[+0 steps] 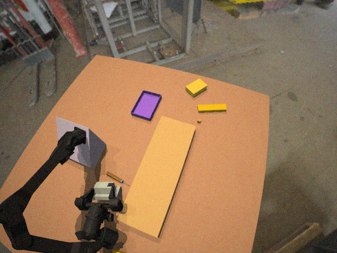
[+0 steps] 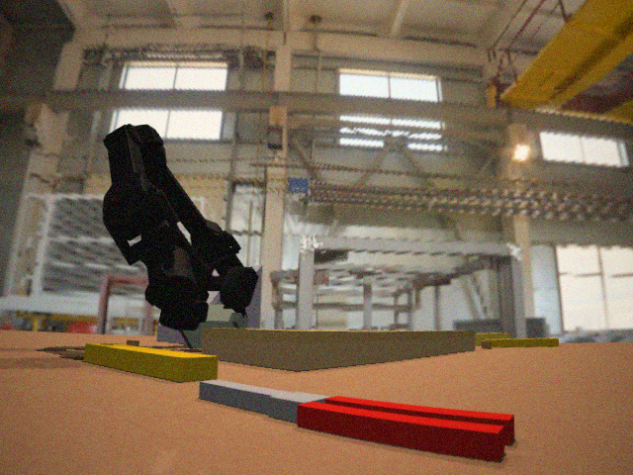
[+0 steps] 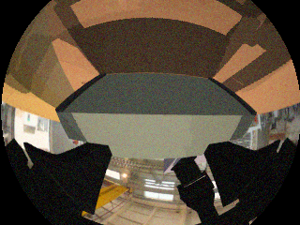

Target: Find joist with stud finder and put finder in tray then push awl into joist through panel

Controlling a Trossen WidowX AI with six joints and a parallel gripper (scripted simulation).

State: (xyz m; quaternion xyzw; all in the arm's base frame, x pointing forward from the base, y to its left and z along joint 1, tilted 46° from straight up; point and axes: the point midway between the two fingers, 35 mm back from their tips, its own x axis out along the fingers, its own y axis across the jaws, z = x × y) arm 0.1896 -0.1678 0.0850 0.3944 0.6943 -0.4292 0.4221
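My gripper tip is 1 cm to the right of the stud finder, 1 cm short of it and 1 cm above it. Also, from my gripper tip: yellow block: 68 cm to the left, 21 cm ahead, 5 cm below; then awl: 5 cm to the left, 5 cm below, 3 cm ahead; then purple tray: 47 cm to the left, 5 cm below, 2 cm behind.
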